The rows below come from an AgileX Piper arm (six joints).
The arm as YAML. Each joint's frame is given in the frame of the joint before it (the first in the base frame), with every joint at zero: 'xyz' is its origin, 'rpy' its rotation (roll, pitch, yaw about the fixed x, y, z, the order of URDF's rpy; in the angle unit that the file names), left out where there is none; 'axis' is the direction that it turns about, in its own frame. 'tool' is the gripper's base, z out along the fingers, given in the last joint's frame.
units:
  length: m
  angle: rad
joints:
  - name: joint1
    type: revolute
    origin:
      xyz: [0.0, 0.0, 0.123]
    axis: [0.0, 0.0, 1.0]
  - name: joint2
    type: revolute
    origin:
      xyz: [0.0, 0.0, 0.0]
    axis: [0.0, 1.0, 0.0]
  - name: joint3
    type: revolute
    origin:
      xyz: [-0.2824, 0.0, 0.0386]
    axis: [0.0, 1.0, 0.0]
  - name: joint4
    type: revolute
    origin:
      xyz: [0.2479, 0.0, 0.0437]
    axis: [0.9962, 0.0, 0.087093]
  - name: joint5
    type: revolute
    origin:
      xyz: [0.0, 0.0, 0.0]
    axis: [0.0, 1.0, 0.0]
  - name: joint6
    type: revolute
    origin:
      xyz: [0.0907, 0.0, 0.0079]
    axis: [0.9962, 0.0, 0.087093]
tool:
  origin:
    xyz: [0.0, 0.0, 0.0]
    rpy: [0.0, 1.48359, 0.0]
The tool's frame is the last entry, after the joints.
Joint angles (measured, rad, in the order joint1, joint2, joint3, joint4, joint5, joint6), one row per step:
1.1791 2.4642 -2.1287 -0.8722 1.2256 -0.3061
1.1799 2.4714 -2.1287 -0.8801 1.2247 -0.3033
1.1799 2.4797 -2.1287 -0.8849 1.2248 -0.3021
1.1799 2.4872 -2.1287 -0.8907 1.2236 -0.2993
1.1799 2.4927 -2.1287 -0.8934 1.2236 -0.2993
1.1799 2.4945 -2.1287 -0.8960 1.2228 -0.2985
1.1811 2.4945 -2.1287 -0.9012 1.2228 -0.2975
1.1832 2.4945 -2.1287 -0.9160 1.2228 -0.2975
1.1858 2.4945 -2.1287 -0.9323 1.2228 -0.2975
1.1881 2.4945 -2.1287 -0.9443 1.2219 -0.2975
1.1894 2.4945 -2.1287 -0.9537 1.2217 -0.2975
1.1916 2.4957 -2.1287 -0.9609 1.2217 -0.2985
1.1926 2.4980 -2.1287 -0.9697 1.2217 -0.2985
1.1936 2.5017 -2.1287 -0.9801 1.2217 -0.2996
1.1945 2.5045 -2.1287 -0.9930 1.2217 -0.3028
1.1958 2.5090 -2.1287 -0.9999 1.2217 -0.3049
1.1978 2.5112 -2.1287 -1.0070 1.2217 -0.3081
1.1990 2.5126 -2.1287 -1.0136 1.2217 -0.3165
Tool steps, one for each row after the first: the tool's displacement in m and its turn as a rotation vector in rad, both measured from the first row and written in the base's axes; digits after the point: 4 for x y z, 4 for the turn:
0.0002 0.0005 -0.0032 -0.0069 -0.0047 0.0016
0.0006 0.0008 -0.0071 -0.0155 -0.0060 0.0019
0.0011 0.0011 -0.0105 -0.0217 -0.0087 0.0025
0.0013 0.0013 -0.0132 -0.0278 -0.0090 0.0033
0.0015 0.0014 -0.0139 -0.0293 -0.0107 0.0040
0.0012 0.0017 -0.0136 -0.0305 -0.0155 0.0060
0.0011 0.0022 -0.0126 -0.0358 -0.0288 0.0120
0.0008 0.0028 -0.0116 -0.0417 -0.0434 0.0189
0.0005 0.0035 -0.0108 -0.0455 -0.0542 0.0250
0.0004 0.0038 -0.0102 -0.0487 -0.0626 0.0290
-0.0002 0.0044 -0.0103 -0.0531 -0.0685 0.0338
-0.0002 0.0048 -0.0109 -0.0584 -0.0755 0.0372
0.0000 0.0051 -0.0121 -0.0663 -0.0833 0.0418
0.0003 0.0055 -0.0126 -0.0760 -0.0934 0.0484
0.0001 0.0060 -0.0144 -0.0841 -0.0976 0.0531
-0.0004 0.0066 -0.0151 -0.0911 -0.1028 0.0592
-0.0006 0.0069 -0.0153 -0.1012 -0.1072 0.0675

